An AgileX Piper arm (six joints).
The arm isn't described. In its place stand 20 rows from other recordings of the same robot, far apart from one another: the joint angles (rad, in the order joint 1, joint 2, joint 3, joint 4, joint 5, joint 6), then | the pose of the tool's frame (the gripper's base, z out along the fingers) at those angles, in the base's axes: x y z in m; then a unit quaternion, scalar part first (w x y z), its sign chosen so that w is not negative.
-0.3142 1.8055 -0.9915 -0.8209 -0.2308 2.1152 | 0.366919 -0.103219 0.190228 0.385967 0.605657 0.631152 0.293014
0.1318 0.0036 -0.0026 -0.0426 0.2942 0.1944 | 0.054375 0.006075 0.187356 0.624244 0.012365 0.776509 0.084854
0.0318 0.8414 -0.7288 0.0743 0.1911 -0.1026 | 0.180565 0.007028 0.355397 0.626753 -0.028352 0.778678 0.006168
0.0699 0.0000 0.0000 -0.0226 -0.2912 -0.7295 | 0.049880 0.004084 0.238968 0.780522 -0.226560 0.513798 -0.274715
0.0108 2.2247 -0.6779 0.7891 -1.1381 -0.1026 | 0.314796 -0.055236 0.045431 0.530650 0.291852 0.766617 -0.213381
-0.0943 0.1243 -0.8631 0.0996 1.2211 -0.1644 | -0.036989 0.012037 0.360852 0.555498 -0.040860 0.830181 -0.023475
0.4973 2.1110 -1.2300 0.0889 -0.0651 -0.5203 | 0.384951 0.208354 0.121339 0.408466 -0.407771 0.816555 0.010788
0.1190 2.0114 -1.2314 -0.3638 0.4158 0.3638 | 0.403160 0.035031 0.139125 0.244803 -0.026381 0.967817 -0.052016
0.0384 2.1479 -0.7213 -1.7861 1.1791 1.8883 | 0.293743 -0.070941 0.069879 0.251312 0.088566 0.809508 -0.523158
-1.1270 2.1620 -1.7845 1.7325 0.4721 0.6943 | 0.258260 -0.448093 0.268423 0.374459 0.769407 -0.019994 0.517101
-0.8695 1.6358 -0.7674 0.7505 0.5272 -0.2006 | 0.206240 -0.195819 0.162196 0.219049 0.576617 0.776151 0.130843
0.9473 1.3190 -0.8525 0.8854 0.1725 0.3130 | 0.158179 0.240647 0.291316 0.196958 0.069968 0.853202 0.477869
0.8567 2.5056 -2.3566 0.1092 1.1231 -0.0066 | 0.344313 0.410929 0.182310 0.152654 -0.397503 0.895847 0.127068
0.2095 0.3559 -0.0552 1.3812 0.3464 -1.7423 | 0.072804 0.046500 0.202125 0.601342 -0.323492 0.725442 0.086456
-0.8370 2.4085 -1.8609 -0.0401 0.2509 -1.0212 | 0.360324 -0.400923 0.132175 0.239227 -0.099105 0.903602 -0.341250
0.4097 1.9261 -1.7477 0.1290 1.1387 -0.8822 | 0.377927 0.175714 0.288307 0.179144 -0.578687 0.795356 0.020912
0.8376 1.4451 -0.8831 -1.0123 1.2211 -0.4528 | 0.216493 0.132029 0.258390 0.031274 -0.680131 0.580621 -0.446455
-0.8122 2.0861 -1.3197 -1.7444 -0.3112 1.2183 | 0.326768 -0.304873 0.151130 0.400599 0.063576 0.903068 -0.141231
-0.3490 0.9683 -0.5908 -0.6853 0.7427 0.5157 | 0.145419 -0.094366 0.262011 0.273070 0.218626 0.899152 -0.262987
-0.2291 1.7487 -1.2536 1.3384 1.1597 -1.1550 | 0.361863 -0.001031 0.282763 0.364098 -0.129273 0.812064 0.437347
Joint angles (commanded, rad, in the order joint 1, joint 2, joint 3, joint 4, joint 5, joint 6), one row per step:
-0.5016, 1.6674, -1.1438, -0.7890, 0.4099, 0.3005
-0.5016, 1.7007, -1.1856, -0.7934, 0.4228, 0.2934
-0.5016, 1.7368, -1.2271, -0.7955, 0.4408, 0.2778
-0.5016, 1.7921, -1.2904, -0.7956, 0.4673, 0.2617
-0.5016, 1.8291, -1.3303, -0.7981, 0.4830, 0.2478
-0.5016, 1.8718, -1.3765, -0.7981, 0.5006, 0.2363
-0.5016, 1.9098, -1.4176, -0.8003, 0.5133, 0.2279
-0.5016, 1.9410, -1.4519, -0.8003, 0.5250, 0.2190
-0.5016, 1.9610, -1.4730, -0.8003, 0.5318, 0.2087
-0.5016, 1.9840, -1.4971, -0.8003, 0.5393, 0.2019
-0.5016, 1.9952, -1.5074, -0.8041, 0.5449, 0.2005
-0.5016, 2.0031, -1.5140, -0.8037, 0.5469, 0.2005
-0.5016, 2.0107, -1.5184, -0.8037, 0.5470, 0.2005
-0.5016, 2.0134, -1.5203, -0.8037, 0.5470, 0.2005
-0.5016, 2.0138, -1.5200, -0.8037, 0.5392, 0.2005
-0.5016, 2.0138, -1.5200, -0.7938, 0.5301, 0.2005
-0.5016, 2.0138, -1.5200, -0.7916, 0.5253, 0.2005
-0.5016, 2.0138, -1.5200, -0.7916, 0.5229, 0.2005
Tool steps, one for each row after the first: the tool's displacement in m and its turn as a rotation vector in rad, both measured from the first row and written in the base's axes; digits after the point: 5 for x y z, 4 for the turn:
0.00810, -0.00544, -0.00016, -0.0100, 0.0085, -0.0019
0.01599, -0.01104, -0.00203, -0.0203, 0.0277, -0.0027
0.02792, -0.01935, -0.00567, -0.0294, 0.0505, -0.0095
0.03559, -0.02468, -0.00915, -0.0378, 0.0694, -0.0096
0.04434, -0.03063, -0.01361, -0.0428, 0.0867, -0.0135
0.05219, -0.03584, -0.01781, -0.0485, 0.0997, -0.0155
0.05848, -0.04005, -0.02146, -0.0526, 0.1114, -0.0173
0.06240, -0.04263, -0.02416, -0.0569, 0.1219, -0.0149
0.06684, -0.04555, -0.02743, -0.0595, 0.1308, -0.0152
0.06863, -0.04703, -0.02944, -0.0622, 0.1384, -0.0165
0.06998, -0.04788, -0.03111, -0.0610, 0.1409, -0.0178
0.07118, -0.04854, -0.03323, -0.0595, 0.1438, -0.0177
0.07164, -0.04880, -0.03389, -0.0591, 0.1445, -0.0176
0.07229, -0.04866, -0.03392, -0.0597, 0.1391, -0.0127
0.07309, -0.04815, -0.03393, -0.0526, 0.1279, -0.0104
0.07350, -0.04798, -0.03384, -0.0514, 0.1233, -0.0082
0.07370, -0.04794, -0.03376, -0.0517, 0.1215, -0.0067

